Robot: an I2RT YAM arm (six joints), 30 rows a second.
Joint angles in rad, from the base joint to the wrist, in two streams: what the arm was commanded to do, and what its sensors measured. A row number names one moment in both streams.
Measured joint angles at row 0: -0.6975, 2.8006, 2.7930, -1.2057, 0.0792, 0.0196
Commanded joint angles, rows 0 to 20: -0.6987, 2.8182, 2.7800, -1.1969, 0.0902, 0.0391; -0.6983, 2.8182, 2.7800, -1.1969, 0.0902, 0.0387; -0.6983, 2.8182, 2.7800, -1.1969, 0.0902, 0.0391; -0.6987, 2.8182, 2.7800, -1.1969, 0.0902, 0.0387; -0.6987, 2.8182, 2.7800, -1.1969, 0.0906, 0.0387; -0.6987, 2.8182, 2.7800, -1.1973, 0.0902, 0.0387; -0.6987, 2.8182, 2.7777, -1.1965, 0.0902, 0.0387; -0.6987, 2.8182, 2.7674, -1.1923, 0.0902, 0.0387; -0.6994, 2.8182, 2.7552, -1.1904, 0.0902, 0.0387; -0.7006, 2.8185, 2.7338, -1.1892, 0.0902, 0.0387; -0.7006, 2.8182, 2.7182, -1.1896, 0.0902, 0.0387; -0.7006, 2.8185, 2.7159, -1.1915, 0.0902, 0.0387; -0.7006, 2.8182, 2.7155, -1.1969, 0.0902, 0.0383; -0.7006, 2.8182, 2.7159, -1.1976, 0.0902, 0.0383; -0.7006, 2.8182, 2.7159, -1.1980, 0.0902, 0.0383; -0.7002, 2.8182, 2.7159, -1.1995, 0.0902, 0.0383; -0.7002, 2.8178, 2.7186, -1.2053, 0.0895, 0.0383; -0.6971, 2.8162, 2.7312, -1.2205, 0.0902, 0.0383; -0.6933, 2.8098, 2.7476, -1.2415, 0.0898, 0.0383; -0.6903, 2.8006, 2.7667, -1.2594, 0.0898, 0.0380; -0.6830, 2.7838, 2.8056, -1.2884, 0.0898, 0.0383
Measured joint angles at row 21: -0.6949, 2.7968, 2.7537, -1.2324, 0.1173, 0.0154
